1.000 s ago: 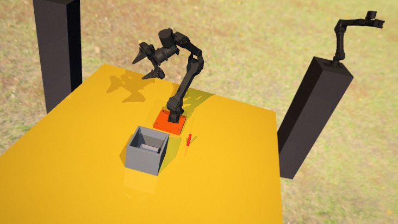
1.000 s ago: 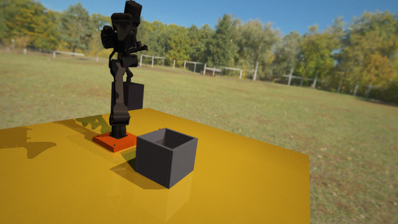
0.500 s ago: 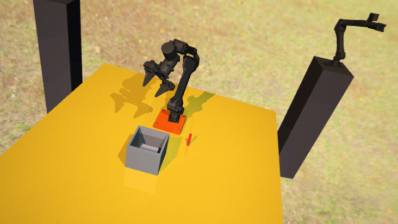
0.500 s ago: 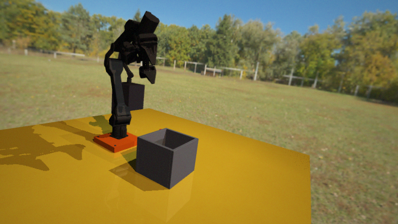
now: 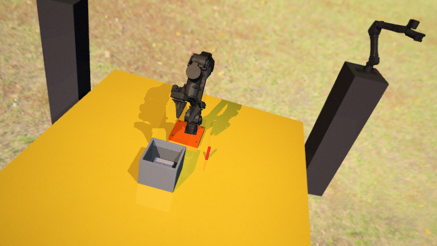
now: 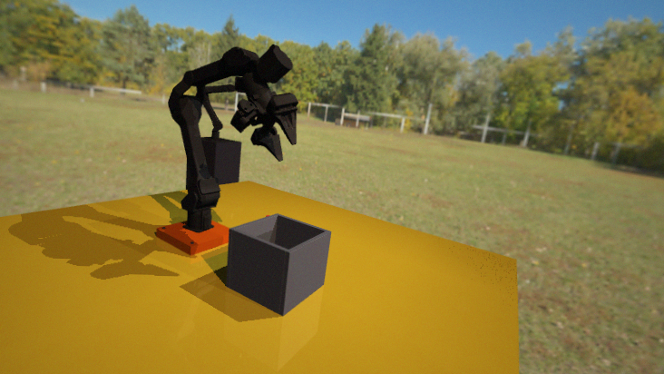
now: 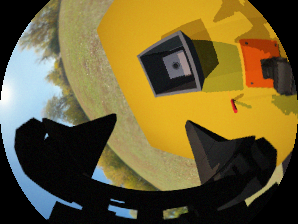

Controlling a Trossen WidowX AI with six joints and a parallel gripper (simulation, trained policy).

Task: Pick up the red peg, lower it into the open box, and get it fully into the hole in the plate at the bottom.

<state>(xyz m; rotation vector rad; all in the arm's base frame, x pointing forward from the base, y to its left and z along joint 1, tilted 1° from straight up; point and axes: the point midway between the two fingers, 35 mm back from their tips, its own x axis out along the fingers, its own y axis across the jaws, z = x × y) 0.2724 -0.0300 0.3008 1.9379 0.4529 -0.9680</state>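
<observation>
The red peg is 120 mm behind my gripper tip, 140 mm to the left of it and 260 mm below it. Round my gripper tip: grey plate: 40 mm ahead, 60 mm to the right, 250 mm below.
</observation>
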